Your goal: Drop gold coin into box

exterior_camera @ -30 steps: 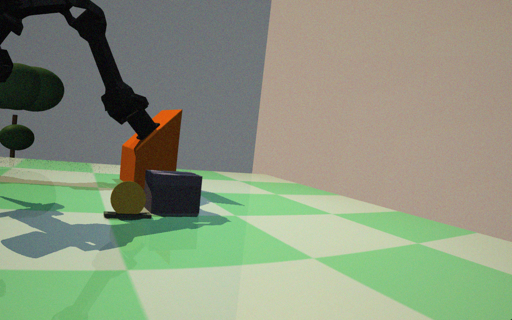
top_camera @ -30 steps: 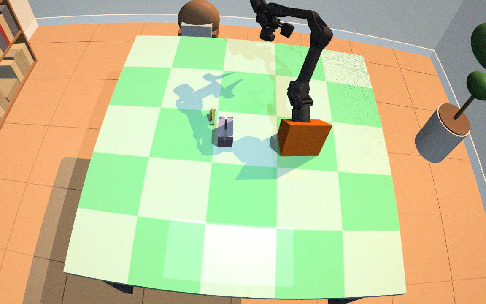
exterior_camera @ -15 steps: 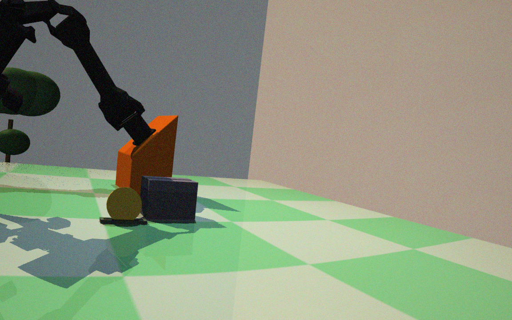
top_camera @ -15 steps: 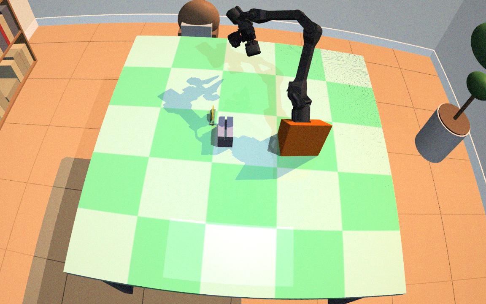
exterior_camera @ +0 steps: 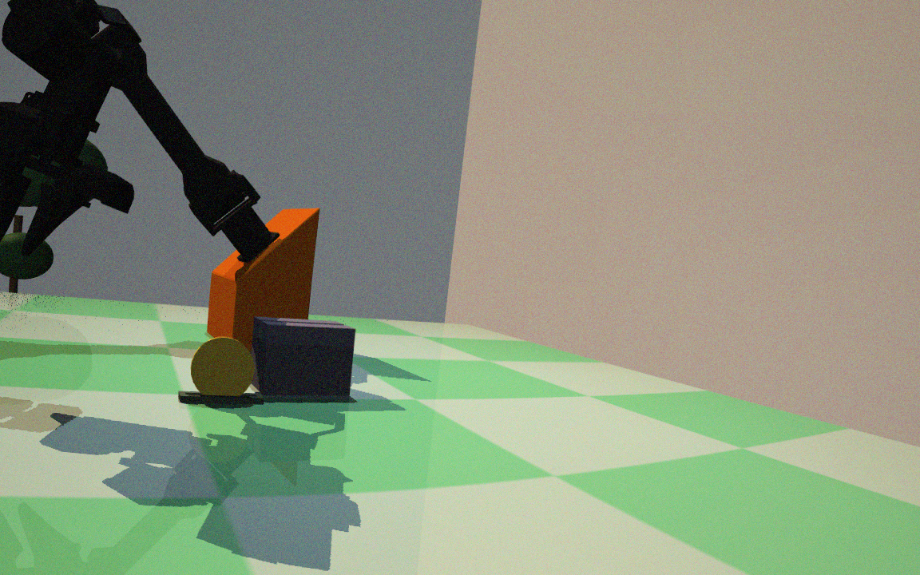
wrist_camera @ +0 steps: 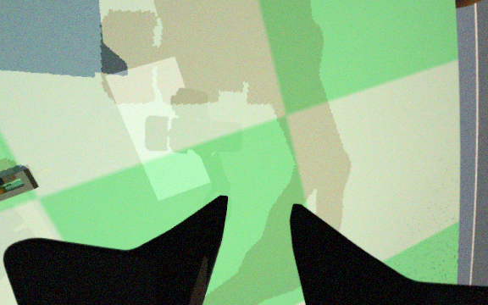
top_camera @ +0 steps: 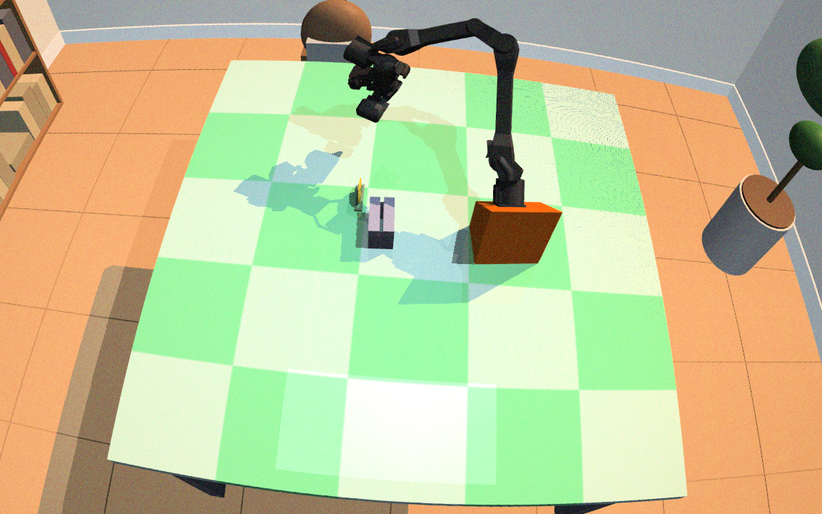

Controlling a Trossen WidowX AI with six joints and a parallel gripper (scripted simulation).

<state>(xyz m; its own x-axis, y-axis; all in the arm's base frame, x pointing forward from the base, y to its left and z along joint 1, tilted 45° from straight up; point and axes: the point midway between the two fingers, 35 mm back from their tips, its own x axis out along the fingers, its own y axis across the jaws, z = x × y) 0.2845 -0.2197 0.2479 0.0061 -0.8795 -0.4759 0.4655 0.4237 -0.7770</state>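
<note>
Now: gripper tip 60 mm short of the gold coin, 210 mm to the right of it and 100 mm above it.
</note>
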